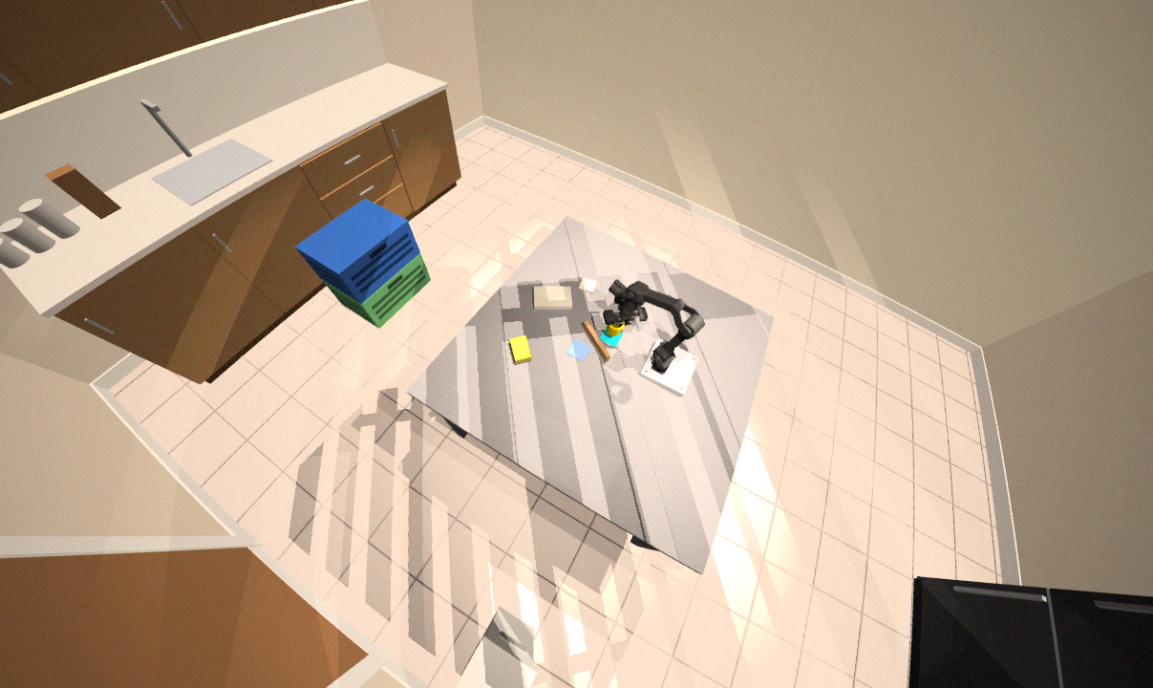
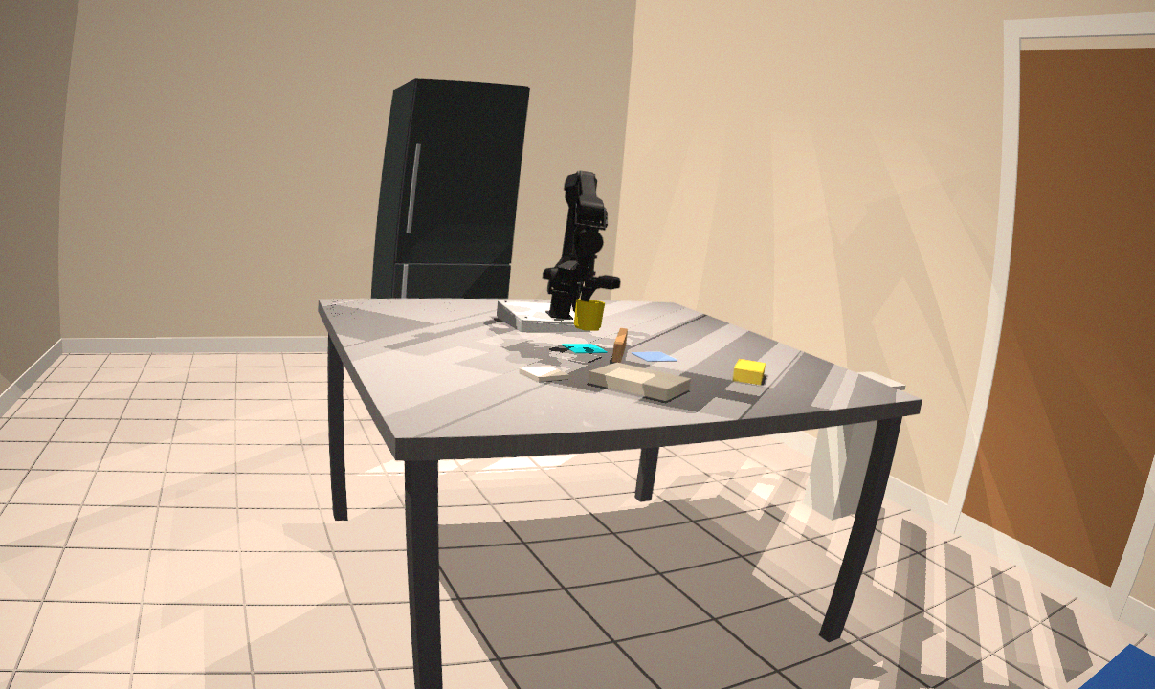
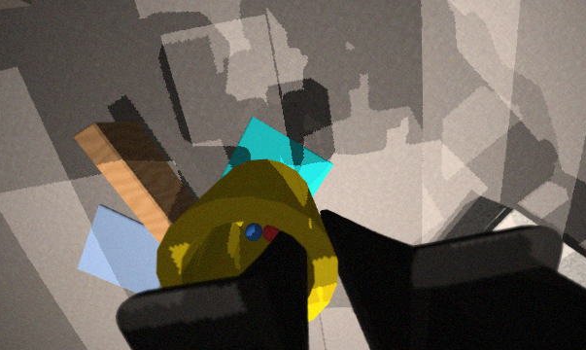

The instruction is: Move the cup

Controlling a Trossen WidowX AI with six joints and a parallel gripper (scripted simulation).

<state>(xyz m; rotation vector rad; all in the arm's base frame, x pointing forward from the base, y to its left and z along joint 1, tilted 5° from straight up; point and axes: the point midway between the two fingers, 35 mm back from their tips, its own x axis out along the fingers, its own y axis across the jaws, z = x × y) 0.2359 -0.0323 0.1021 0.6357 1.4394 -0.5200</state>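
The cyan pad lies 20 mm ahead of my gripper tip, 20 mm to the left of it and 90 mm below it. Round my gripper tip: yellow cup (20 mm ahead, 20 mm to the left); then light blue pad (90 mm ahead, 180 mm to the left, 90 mm below); then wooden block (50 mm ahead, 100 mm to the left, 70 mm below).
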